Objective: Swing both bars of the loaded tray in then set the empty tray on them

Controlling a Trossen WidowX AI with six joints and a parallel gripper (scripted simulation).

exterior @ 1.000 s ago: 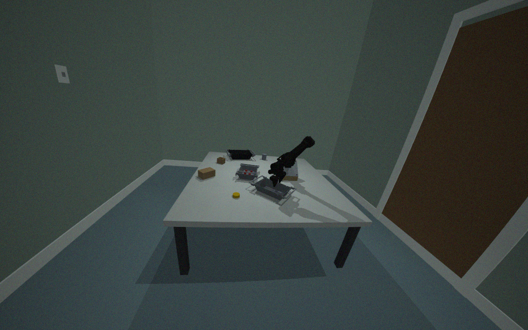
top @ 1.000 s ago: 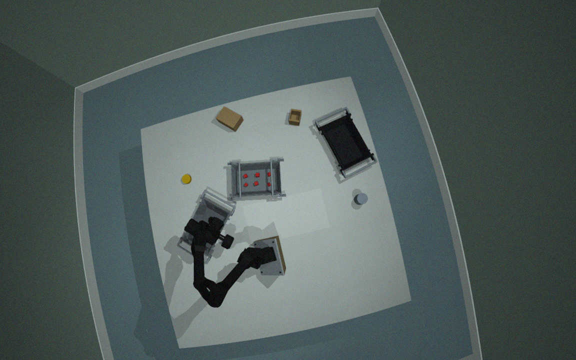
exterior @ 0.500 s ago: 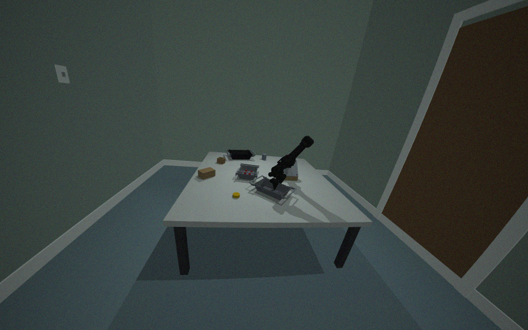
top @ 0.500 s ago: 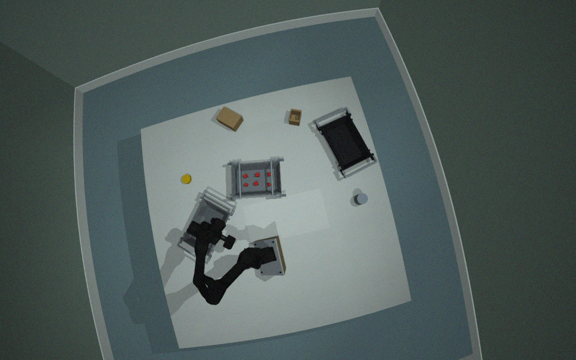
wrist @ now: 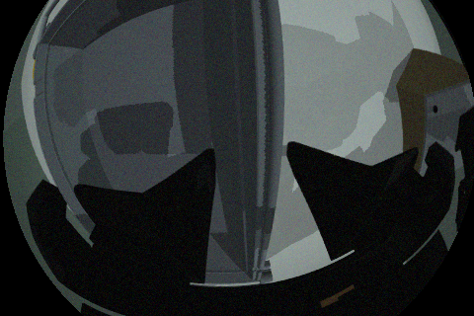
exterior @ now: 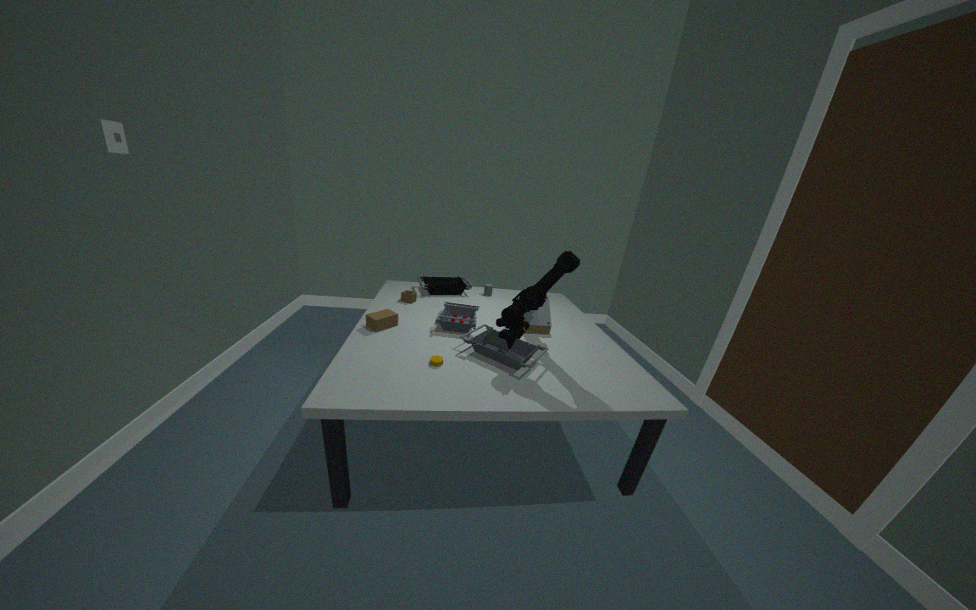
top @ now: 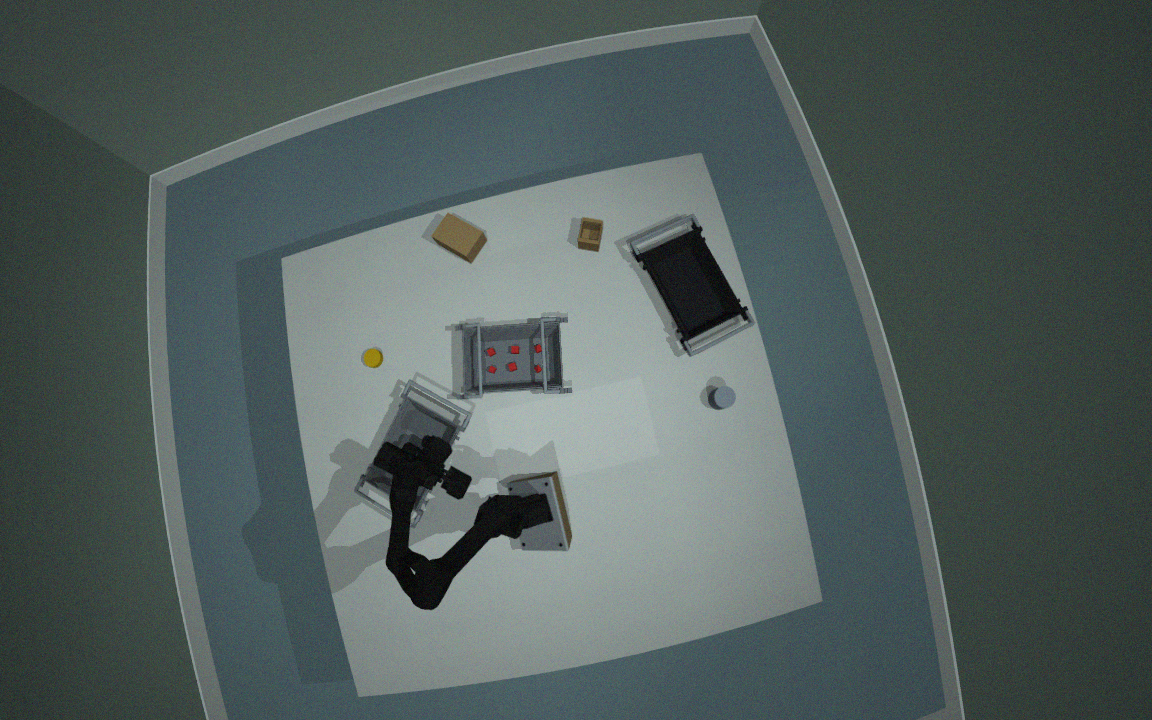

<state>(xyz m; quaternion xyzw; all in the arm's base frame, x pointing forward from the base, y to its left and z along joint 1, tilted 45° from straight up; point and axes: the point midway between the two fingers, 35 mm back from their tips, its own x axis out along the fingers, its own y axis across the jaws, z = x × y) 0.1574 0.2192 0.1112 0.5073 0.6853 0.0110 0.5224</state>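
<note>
The tray lies 6 cm to the left of my gripper tip, 6 cm ahead of it and 3 cm above it. Also, from my gripper tip: small open box 54 cm to the right, 48 cm ahead; then yellow disc 34 cm ahead, 12 cm to the left.
</note>
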